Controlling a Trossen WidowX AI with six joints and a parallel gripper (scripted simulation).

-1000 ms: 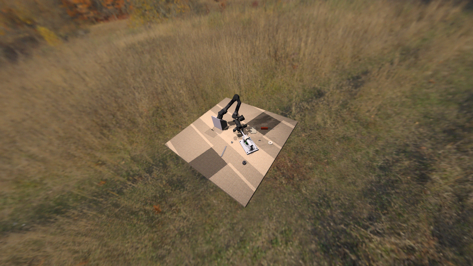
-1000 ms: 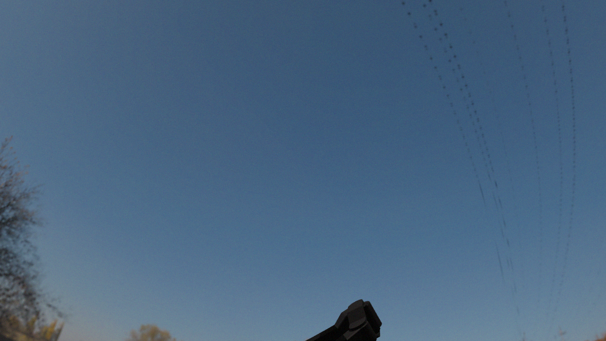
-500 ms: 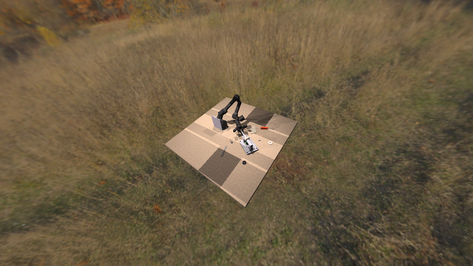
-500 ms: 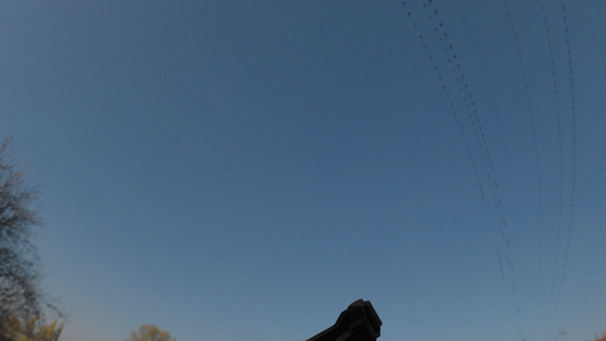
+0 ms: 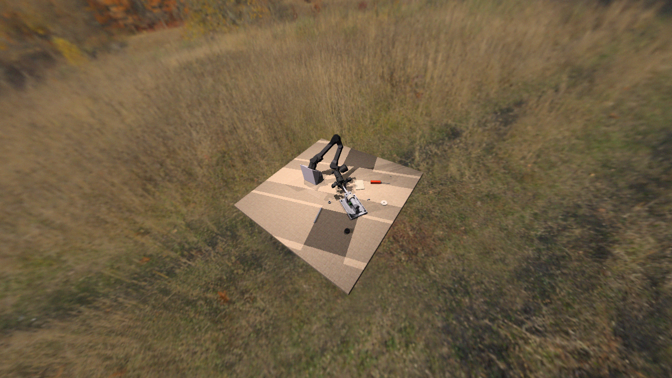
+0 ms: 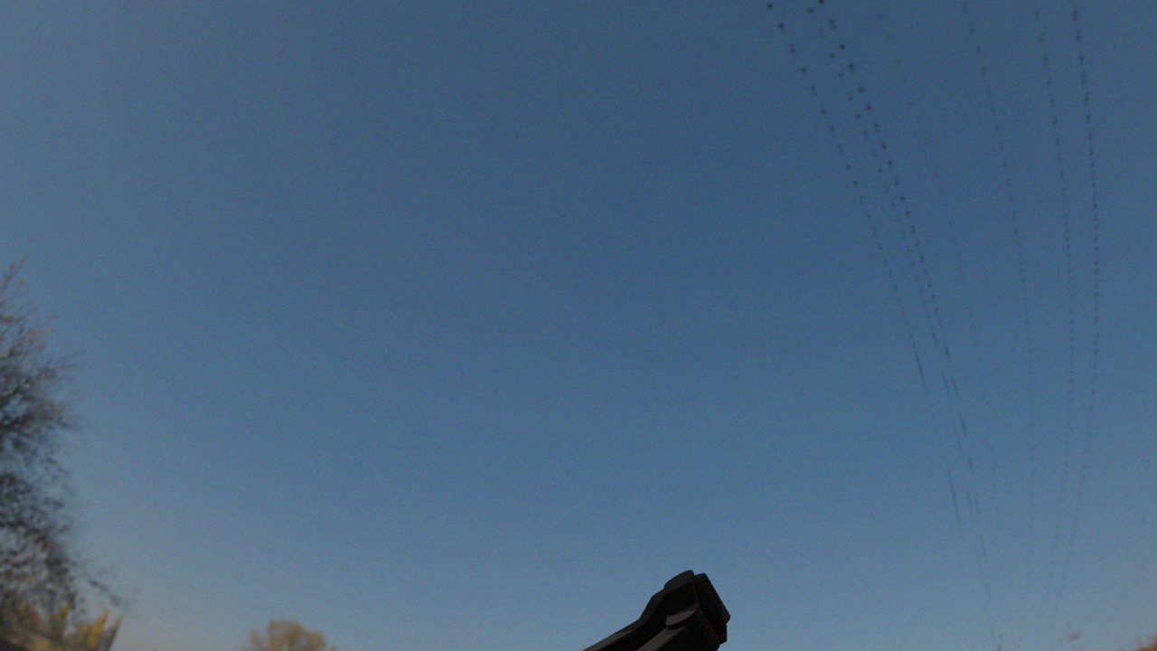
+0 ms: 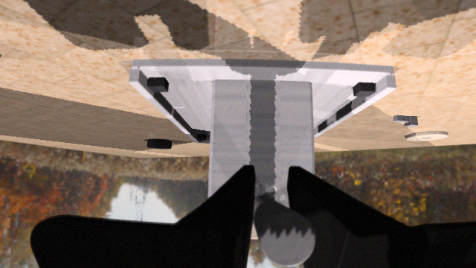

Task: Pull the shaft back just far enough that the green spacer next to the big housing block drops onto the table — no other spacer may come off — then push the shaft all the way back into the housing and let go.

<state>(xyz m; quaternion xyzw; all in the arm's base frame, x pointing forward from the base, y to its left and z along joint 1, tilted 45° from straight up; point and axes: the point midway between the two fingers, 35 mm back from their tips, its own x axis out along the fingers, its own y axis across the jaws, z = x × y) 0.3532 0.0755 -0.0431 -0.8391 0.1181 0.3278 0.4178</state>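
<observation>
My gripper tip is now 110 mm short of the green spacer, 60 mm to the left of it and 30 mm above it. Also, from my gripper tip: black ring 220 mm ahead, 290 mm to the right, 60 mm below; then shaft 40 mm ahead, 20 mm to the right, 20 mm above.
</observation>
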